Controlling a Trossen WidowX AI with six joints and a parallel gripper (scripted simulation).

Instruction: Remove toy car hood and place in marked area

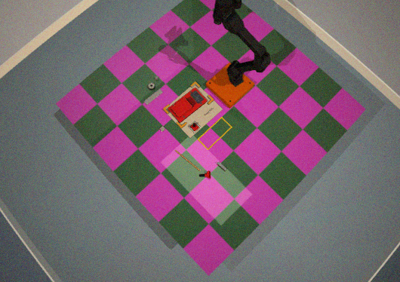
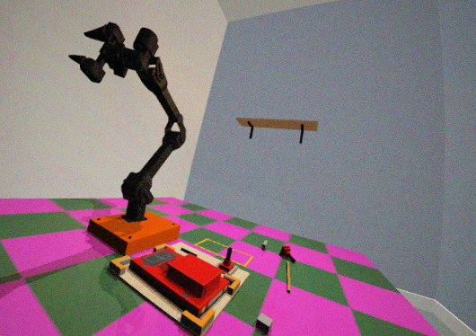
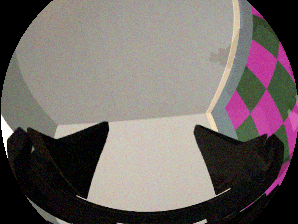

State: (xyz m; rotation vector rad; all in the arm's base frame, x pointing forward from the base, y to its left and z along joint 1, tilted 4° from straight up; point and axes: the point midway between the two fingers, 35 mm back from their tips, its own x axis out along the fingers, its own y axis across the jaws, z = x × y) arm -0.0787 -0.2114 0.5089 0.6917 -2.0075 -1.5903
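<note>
Right now the red hood is 500 mm below my gripper tip, 450 mm ahead of it and 230 mm to the left of it. From my gripper tip the other things lie so: wooden stick (590 mm ahead, 530 mm below, 490 mm to the left); then grey bar (540 mm below, 540 mm ahead, 70 mm to the left).
</note>
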